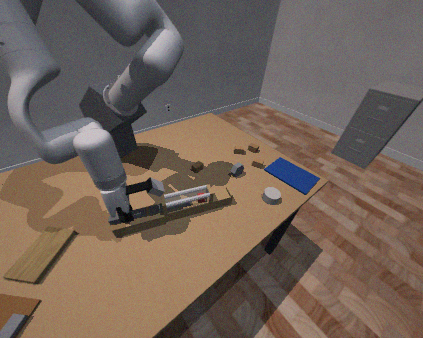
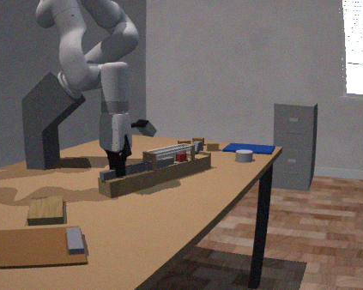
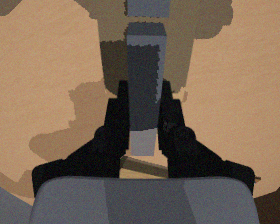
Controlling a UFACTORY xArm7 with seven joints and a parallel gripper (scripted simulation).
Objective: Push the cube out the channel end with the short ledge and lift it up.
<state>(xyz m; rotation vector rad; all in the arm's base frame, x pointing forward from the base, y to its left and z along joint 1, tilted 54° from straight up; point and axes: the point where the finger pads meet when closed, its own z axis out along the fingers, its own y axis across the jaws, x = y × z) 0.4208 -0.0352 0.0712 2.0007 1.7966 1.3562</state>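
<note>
Right now my hand is 3 cm past the long wooden base, 19 cm to the right of it and 1 cm above it. Also, from my hand: wooden plank (5 cm ahead, 24 cm to the right, 6 cm below); red cube (4 cm behind, 24 cm to the left, 1 cm below); grey bar (1 cm below).
</note>
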